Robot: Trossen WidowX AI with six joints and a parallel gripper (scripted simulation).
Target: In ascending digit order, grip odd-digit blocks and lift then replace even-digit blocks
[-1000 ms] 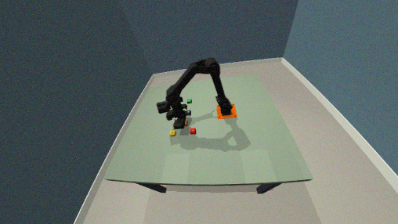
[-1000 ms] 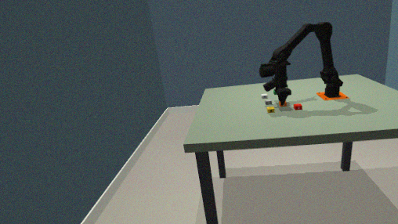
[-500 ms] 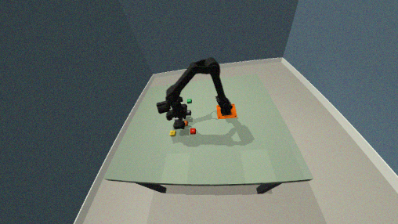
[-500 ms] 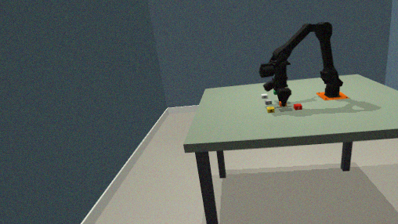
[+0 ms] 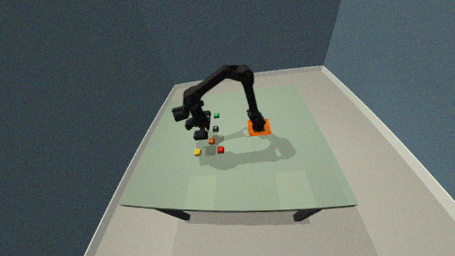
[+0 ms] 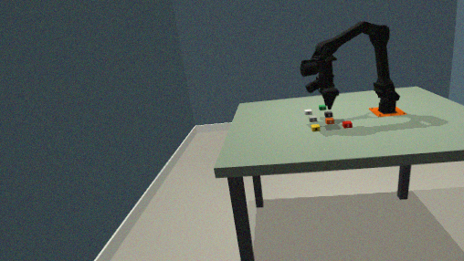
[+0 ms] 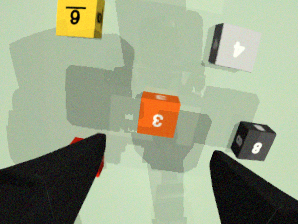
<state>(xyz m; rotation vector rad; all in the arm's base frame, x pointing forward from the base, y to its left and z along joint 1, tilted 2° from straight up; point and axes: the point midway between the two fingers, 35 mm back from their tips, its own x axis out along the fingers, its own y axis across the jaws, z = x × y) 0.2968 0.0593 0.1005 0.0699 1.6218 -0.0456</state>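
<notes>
Right now my gripper tip is 6 cm to the left of the grey block, 6 cm short of it and 6 cm above it. The rest, counted from my gripper tip: yellow block 7 cm to the left, 7 cm ahead, 6 cm below; red block 7 cm to the left, 6 cm below, 6 cm behind; orange block 6 cm below, 1 cm behind.
</notes>
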